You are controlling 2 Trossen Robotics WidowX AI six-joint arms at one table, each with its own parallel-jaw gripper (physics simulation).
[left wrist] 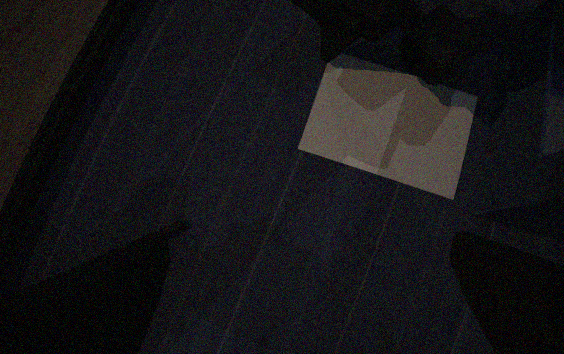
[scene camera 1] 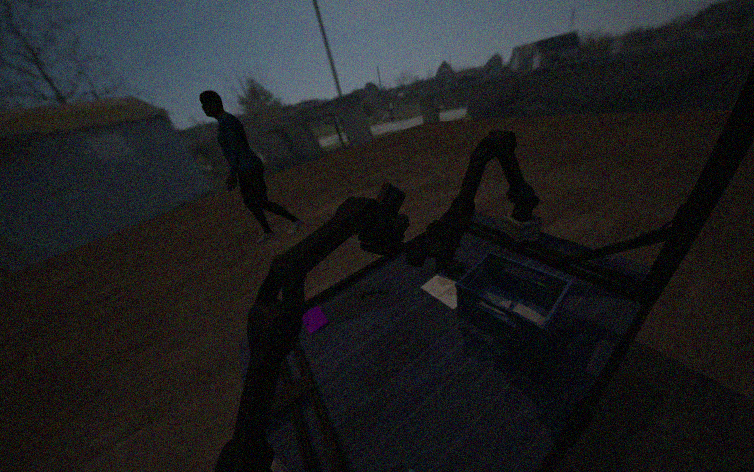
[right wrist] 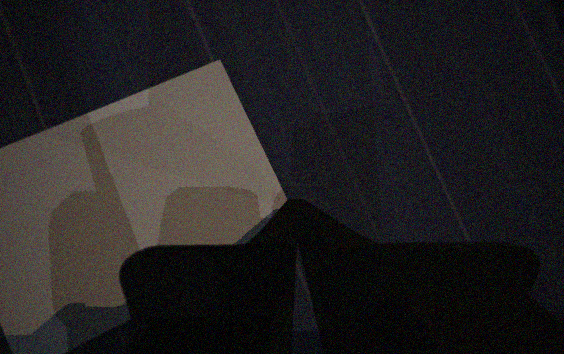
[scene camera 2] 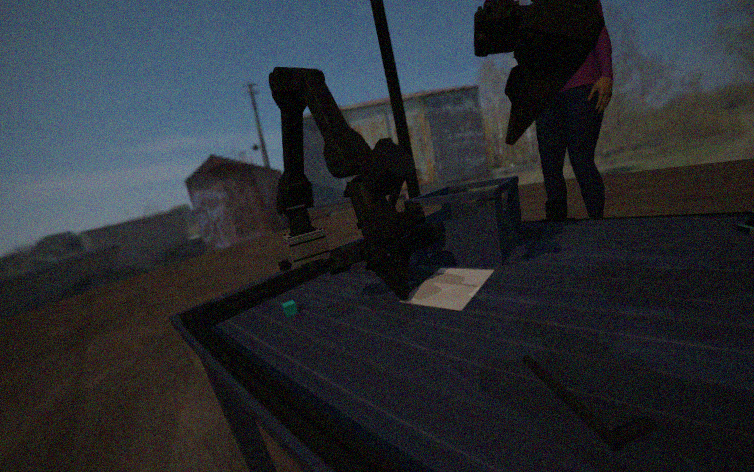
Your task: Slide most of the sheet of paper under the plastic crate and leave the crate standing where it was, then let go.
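The pale sheet of paper (scene camera 1: 441, 287) (scene camera 2: 452, 287) (left wrist: 379, 130) (right wrist: 186, 151) lies flat on the dark plank table. One edge of it is at the foot of the blue plastic crate (scene camera 1: 560, 292) (scene camera 2: 478, 220), which stands upright. I cannot tell whether any paper is under the crate. My right gripper (scene camera 1: 444, 272) (scene camera 2: 401, 291) (right wrist: 295, 207) is shut and empty, with its tip down at the paper's edge farthest from the crate. My left gripper (scene camera 1: 380, 245) is open and empty. It hangs above the table beside the paper, which fills the upper right of the left wrist view.
A purple block (scene camera 1: 314, 319) lies near the left arm's base. A small teal cube (scene camera 2: 290, 307) lies near the table's raised rail (scene camera 2: 258, 290). Pale cards (scene camera 1: 530, 314) lie inside the crate. A person (scene camera 1: 239, 159) and a pole (scene camera 1: 328, 51) stand behind the table.
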